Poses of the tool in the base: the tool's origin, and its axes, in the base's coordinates. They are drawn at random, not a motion.
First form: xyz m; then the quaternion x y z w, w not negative.
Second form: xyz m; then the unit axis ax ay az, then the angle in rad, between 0 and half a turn. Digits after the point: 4 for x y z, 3 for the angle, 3 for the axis.
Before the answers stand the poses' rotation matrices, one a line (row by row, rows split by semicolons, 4 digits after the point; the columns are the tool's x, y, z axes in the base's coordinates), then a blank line. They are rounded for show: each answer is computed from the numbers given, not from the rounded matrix.
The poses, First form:
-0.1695 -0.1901 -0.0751 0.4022 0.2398 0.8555 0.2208
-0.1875 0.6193 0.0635 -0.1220 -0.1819 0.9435 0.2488
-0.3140 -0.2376 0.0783 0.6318 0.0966 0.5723 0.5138
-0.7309 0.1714 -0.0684 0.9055 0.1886 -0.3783 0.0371
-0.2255 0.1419 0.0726 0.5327 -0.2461 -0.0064 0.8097
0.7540 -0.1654 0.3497 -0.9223 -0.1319 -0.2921 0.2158
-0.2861 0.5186 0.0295 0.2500 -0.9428 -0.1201 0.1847
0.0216 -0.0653 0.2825 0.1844 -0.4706 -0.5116 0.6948
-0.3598 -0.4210 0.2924 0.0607 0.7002 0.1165 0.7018
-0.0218 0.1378 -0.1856 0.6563 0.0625 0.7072 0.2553
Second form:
-0.5789 -0.1849 0.7941; 0.5707 -0.7875 0.2327; 0.5823 0.5880 0.5614
-0.8464 -0.4251 -0.3207; 0.5138 -0.8100 -0.2825; -0.1397 -0.4039 0.9041
0.3263 -0.4660 0.8224; 0.7101 -0.4534 -0.5387; 0.6239 0.7598 0.1830
0.6426 0.3696 -0.6711; 0.3135 -0.9261 -0.2099; -0.6991 -0.0755 -0.7110
0.8788 -0.2518 -0.4054; -0.2726 0.4324 -0.8595; 0.3917 0.8658 0.3113
0.7945 0.3694 0.4819; 0.1172 -0.8721 0.4752; 0.5958 -0.3210 -0.7362
-0.8068 -0.4271 -0.4084; -0.5158 0.8461 0.1341; 0.2882 0.3188 -0.9029
0.0336 0.5374 -0.8427; -0.8845 0.4085 0.2253; 0.4653 0.7378 0.4890
-0.0076 -0.0785 0.9969; 0.2485 0.9655 0.0779; -0.9686 0.2483 0.0121
-0.0081 -0.2791 0.9602; 0.4432 -0.8618 -0.2467; 0.8964 0.4235 0.1307

-0.1695 -0.1901 -0.0751 0.412 0.246 0.877 2.696
-0.1875 0.6193 0.0635 -0.126 -0.188 0.974 2.639
-0.3140 -0.2376 0.0783 0.736 0.113 0.667 2.062
-0.7309 0.1714 -0.0684 0.906 0.189 -0.379 3.067
-0.2255 0.1419 0.0726 0.908 -0.419 -0.011 1.254
0.7540 -0.1654 0.3497 -0.945 -0.135 -0.299 2.707
-0.2861 0.5186 0.0295 0.254 -0.959 -0.122 2.770
0.0216 -0.0653 0.2825 0.256 -0.654 -0.711 1.605
-0.3598 -0.4210 0.2924 0.085 0.983 0.164 1.586
-0.0218 0.1378 -0.1856 0.679 0.065 0.731 2.625

